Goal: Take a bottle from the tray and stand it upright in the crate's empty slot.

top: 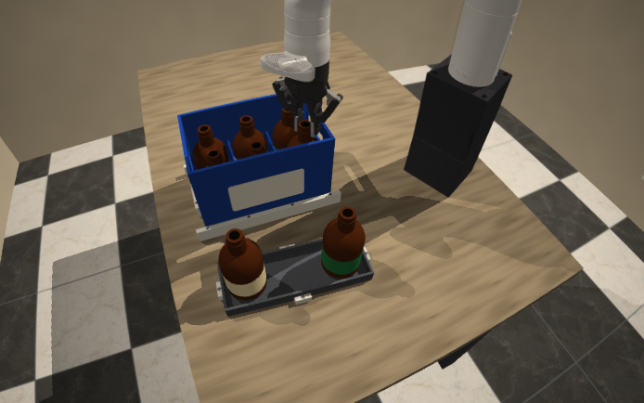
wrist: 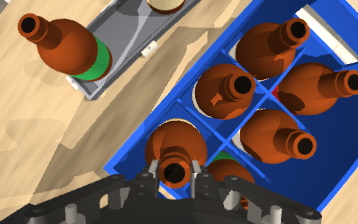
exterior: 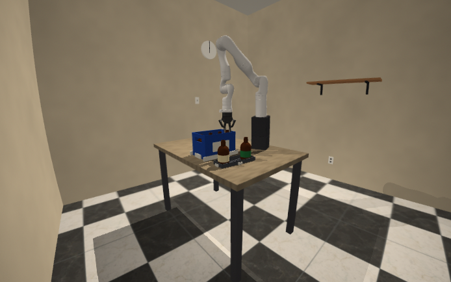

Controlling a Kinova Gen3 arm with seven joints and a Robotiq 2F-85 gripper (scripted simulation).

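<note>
The blue crate is 9 cm ahead of my hand, 6 cm to the right of it and 10 cm below it. From my hand the other things lie so: dark grey tray 13 cm ahead, 18 cm to the left, 17 cm below.
</note>
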